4 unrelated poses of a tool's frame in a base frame.
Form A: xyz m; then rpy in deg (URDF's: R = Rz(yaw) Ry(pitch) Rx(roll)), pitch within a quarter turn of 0, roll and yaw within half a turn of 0.
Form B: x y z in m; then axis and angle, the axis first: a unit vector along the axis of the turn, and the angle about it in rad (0 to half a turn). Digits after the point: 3 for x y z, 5 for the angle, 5 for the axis.
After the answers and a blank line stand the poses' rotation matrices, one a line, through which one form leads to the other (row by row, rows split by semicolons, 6 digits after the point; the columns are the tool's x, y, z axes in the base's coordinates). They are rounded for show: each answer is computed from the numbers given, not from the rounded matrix.
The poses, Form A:
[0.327 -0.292 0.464 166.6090 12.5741 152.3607]
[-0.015 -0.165 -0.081 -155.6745 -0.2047 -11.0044]
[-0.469 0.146 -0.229 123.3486 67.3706 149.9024]
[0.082 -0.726 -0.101 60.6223 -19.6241 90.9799]
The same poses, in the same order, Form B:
[0.327 -0.292 0.464 0.22542 0.97034 0.08734 2.87420]
[-0.015 -0.165 -0.081 -0.99518 0.09548 -0.02244 2.71936]
[-0.469 0.146 -0.229 -0.07811 0.94726 0.31081 1.91885]
[0.082 -0.726 -0.101 0.53684 0.29770 0.78941 2.01255]

-0.864638 0.406626 0.295054; 0.452777 0.885190 0.106920; -0.217702 0.226040 -0.949480
0.981606 -0.172493 0.081825; -0.190883 -0.894746 0.403724; 0.003573 -0.411917 -0.911214
-0.332892 -0.391398 0.857899; 0.192952 0.862265 0.468261; -0.923013 0.321413 -0.211520
-0.016108 -0.485488 0.874095; 0.941779 -0.301006 -0.149828; 0.335848 0.820790 0.462071

